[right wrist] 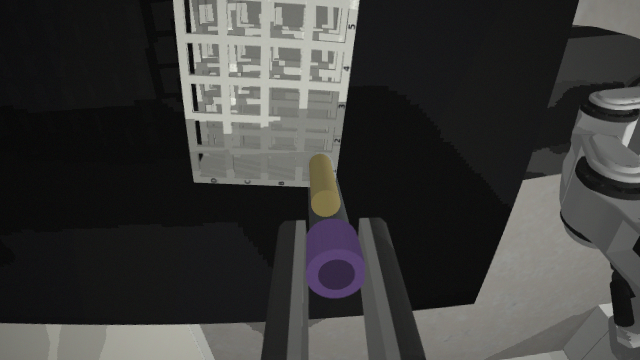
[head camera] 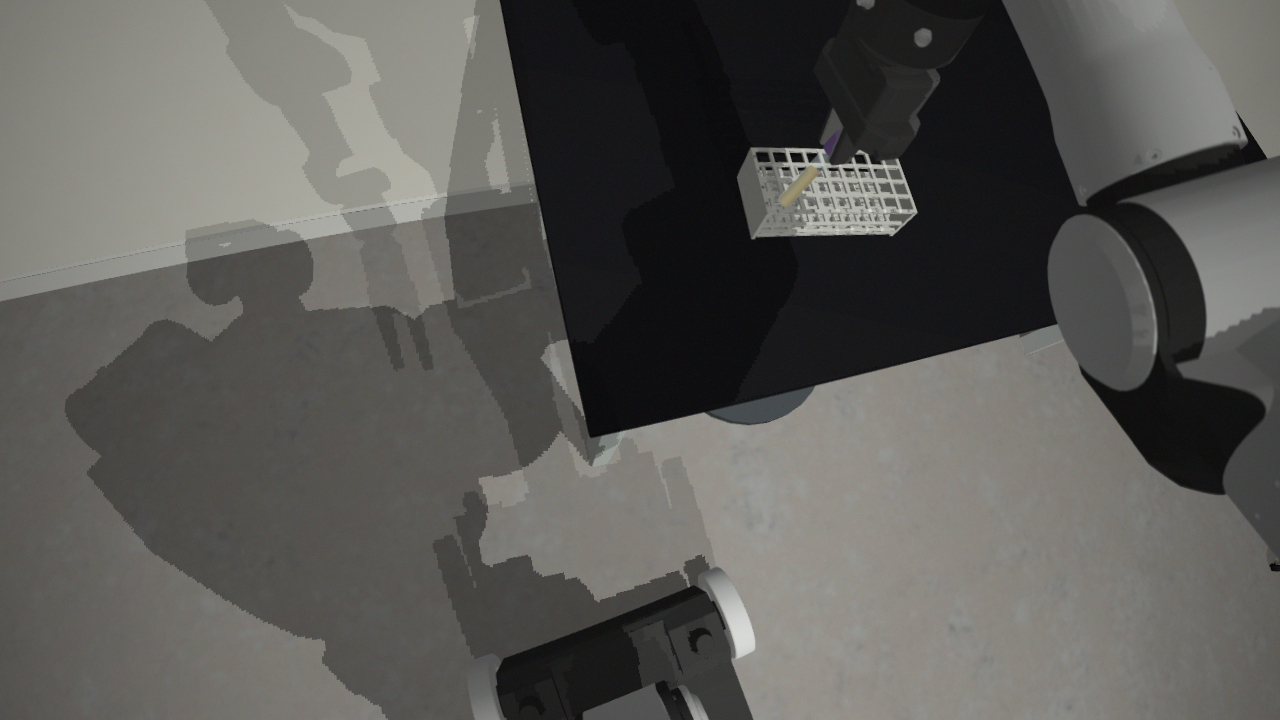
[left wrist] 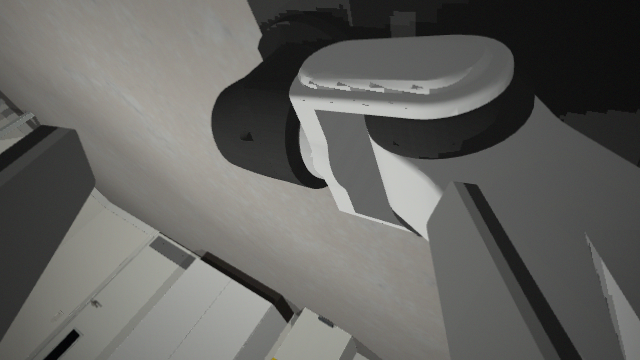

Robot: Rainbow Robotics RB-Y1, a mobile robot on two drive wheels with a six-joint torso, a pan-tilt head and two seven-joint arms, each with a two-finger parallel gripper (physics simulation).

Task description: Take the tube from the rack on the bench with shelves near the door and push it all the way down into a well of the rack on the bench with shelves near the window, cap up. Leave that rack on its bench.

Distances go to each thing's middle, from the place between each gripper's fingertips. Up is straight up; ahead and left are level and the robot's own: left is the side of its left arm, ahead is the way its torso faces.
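White rack [head camera: 840, 202]: 930 mm ahead of my left hand, 280 mm to the right of it, 290 mm above it. Tube with purple cap [head camera: 820, 162]: 890 mm ahead of my left hand, 220 mm to the right of it, 370 mm above it.
From my right hand, tube with purple cap: 1 cm to the left of it, 4 cm below it. White rack: 4 cm ahead of my right hand, 5 cm to the right of it, 12 cm below it.
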